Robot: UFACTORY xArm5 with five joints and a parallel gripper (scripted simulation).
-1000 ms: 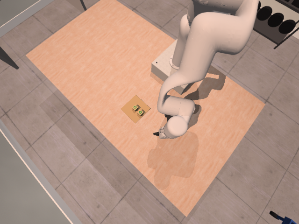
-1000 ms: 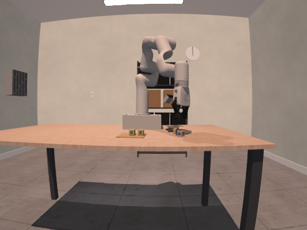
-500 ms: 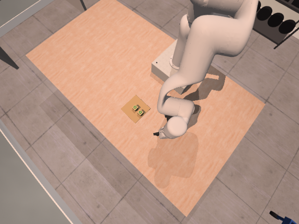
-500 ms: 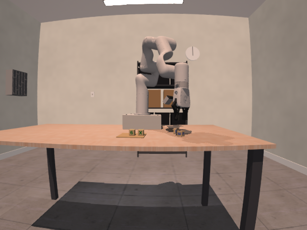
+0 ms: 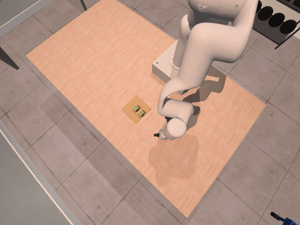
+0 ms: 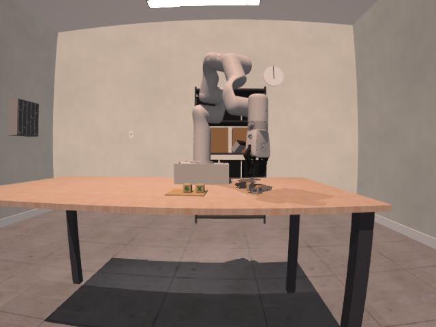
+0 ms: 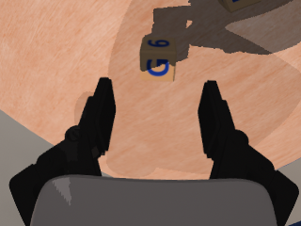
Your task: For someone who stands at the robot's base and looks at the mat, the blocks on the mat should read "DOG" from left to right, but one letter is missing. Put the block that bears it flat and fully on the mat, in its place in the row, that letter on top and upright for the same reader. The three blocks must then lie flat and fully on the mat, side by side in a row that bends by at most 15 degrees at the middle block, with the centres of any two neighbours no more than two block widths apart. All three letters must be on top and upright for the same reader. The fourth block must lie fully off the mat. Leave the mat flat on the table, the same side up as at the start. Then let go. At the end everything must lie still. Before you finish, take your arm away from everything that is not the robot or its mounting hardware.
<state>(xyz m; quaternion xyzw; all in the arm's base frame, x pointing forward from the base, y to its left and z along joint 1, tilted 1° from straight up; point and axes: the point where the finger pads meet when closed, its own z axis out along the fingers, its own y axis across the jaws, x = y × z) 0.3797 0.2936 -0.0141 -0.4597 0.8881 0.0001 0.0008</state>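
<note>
The blue-lettered block is 70 mm below my hand. The rest, counted from my hand: mat 260 mm to the right, 80 mm below, 30 mm ahead.
</note>
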